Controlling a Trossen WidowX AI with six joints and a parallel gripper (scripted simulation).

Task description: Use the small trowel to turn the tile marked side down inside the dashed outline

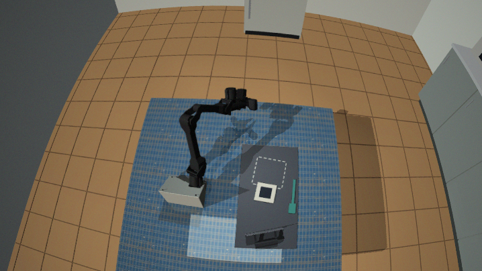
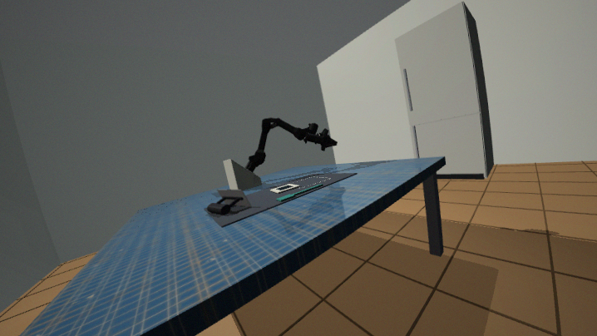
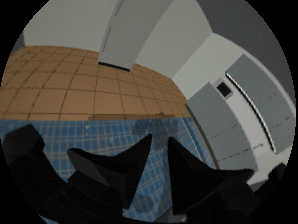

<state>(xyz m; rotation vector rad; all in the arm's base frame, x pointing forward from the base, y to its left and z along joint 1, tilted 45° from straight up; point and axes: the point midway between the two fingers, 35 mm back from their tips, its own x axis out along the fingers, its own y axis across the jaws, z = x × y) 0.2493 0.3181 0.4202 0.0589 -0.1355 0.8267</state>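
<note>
Now: the teal trowel 270 mm ahead of my gripper tip, 560 mm to the right of it and 150 mm below it. From my gripper tip the other things lie so: white tile: 110 mm ahead, 520 mm to the right, 150 mm below.
</note>
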